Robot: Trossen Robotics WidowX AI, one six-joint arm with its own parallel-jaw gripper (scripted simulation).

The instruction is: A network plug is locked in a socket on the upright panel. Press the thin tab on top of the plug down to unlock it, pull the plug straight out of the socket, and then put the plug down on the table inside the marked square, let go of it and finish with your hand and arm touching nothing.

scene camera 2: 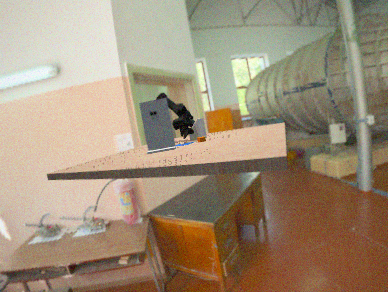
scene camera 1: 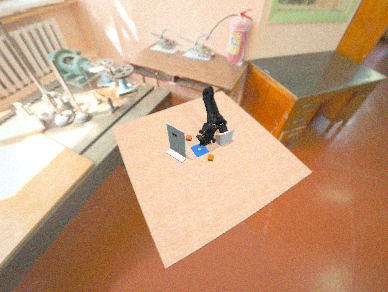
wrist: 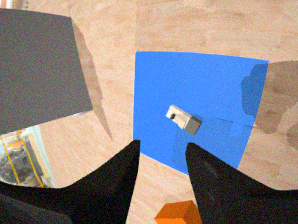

Labels:
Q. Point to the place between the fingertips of the gripper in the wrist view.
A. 163, 147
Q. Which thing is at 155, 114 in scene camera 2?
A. An upright panel.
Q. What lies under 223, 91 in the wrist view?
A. A blue marked square.

